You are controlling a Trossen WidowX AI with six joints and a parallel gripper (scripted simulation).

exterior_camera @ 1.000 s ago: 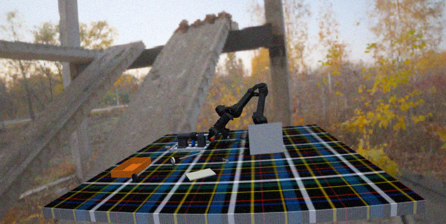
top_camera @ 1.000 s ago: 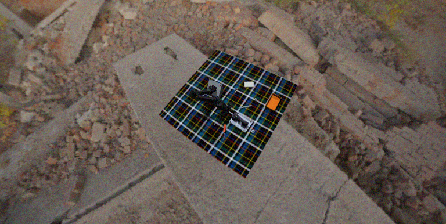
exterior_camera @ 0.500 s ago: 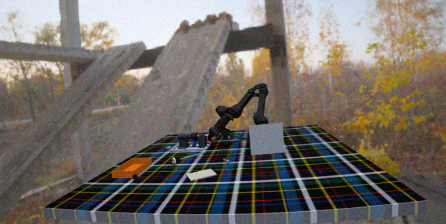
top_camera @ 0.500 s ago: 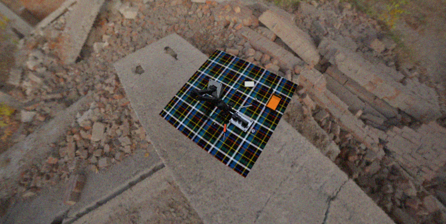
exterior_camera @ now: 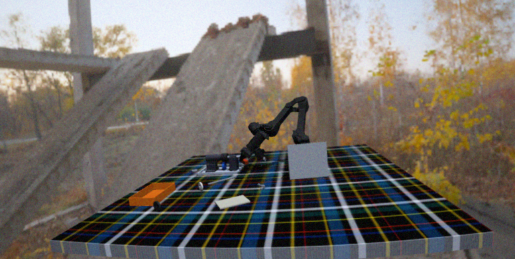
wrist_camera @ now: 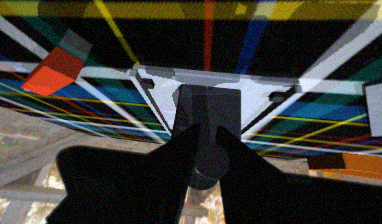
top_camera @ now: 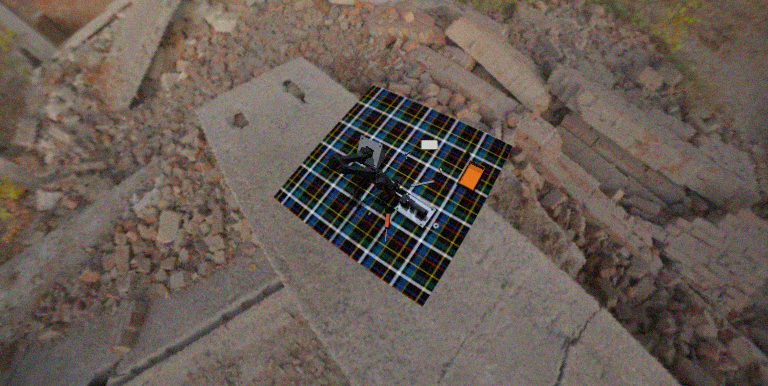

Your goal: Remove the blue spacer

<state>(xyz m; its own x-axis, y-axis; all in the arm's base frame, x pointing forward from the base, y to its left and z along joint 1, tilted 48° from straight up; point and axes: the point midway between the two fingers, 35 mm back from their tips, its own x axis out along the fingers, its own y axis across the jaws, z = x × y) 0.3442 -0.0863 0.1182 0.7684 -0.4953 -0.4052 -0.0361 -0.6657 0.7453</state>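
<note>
Right now my gripper tip is 6 cm short of the shaft and 2 cm below it. Also, from my gripper tip: orange tray: 41 cm to the left, 31 cm ahead, 5 cm below; pale flat pad: 48 cm to the left, 7 cm behind, 5 cm below; blue spacer: 10 cm ahead, 3 cm below.
</note>
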